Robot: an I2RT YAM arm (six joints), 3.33 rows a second.
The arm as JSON. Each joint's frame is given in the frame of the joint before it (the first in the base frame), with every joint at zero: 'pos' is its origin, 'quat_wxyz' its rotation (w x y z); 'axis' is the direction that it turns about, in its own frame. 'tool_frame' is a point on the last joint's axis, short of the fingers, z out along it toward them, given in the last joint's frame.
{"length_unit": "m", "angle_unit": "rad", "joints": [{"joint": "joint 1", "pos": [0.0, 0.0, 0.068], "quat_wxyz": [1.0, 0.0, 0.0, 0.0], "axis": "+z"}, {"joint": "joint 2", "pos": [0.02, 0.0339, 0.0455], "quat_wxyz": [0.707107, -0.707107, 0.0, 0.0], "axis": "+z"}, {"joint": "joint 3", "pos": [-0.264, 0.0, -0.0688], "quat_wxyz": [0.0, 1.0, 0.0, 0.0], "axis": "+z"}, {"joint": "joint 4", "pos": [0.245, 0.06, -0.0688], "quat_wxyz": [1.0, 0.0, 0.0, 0.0], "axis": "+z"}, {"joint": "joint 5", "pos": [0.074, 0.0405, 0.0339], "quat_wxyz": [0.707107, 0.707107, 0.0, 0.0], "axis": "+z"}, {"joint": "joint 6", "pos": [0.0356, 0.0, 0.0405], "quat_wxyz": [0.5, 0.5, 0.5, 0.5], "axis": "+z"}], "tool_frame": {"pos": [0.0, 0.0, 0.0], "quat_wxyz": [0.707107, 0.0, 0.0, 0.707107]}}
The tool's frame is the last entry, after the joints.
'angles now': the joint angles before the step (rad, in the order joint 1, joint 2, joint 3, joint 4, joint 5, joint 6). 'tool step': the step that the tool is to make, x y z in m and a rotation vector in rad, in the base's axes. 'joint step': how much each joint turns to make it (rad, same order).
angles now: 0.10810 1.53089 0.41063 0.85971 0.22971 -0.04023
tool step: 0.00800 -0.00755 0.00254 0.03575 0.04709 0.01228
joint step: -0.03682 -0.00113 0.04581 -0.09562 -0.05830 0.02492
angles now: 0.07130 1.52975 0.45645 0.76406 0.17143 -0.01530
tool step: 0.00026 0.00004 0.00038 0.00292 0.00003 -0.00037
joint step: 0.00001 -0.00074 0.00175 -0.00281 -0.00053 0.00294
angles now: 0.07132 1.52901 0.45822 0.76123 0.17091 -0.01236
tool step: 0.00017 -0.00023 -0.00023 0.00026 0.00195 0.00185
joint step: -0.00123 0.00096 0.00070 -0.00157 -0.00306 -0.00057
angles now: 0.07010 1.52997 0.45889 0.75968 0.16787 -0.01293
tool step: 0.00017 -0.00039 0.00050 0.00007 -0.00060 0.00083
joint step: -0.00172 -0.00140 0.00120 -0.00188 -0.00243 -0.00076
